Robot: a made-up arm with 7 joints. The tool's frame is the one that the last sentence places.
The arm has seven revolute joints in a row. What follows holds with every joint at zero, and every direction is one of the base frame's.
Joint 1 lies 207.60 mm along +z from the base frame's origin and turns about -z.
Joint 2 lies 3.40 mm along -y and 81.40 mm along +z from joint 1 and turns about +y.
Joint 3 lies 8.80 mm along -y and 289.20 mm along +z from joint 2 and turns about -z.
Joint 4 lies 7.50 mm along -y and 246.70 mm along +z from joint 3 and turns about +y.
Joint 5 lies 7.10 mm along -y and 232.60 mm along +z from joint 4 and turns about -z.
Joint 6 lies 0.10 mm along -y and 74.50 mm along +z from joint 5 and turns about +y.
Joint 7 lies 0.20 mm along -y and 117.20 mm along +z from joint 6 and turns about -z.
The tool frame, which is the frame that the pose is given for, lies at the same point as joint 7; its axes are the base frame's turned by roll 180.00, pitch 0.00 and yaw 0.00 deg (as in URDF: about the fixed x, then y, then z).
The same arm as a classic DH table. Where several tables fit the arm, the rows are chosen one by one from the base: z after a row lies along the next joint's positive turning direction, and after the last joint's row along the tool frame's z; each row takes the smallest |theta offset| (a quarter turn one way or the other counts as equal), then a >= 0, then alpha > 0; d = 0 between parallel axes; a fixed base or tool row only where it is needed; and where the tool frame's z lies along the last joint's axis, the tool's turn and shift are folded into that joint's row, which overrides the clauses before.
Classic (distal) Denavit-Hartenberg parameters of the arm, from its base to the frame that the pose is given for. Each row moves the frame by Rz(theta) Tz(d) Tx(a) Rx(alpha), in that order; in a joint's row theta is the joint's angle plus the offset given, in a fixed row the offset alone. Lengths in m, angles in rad.
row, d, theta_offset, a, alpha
base (fixed), 0, 0, 0, 3.1416
joint 1, -0.289, 0, 0, 1.5708
joint 2, -0.0122, 0, 0, -1.5708
joint 3, -0.5359, 0, 0, 1.5708
joint 4, -0.0146, 0, 0, -1.5708
joint 5, -0.3071, 0, 0, 1.5708
joint 6, -0.0003, 0, 0, -1.5708
joint 7, -0.1172, 0, 0, 0

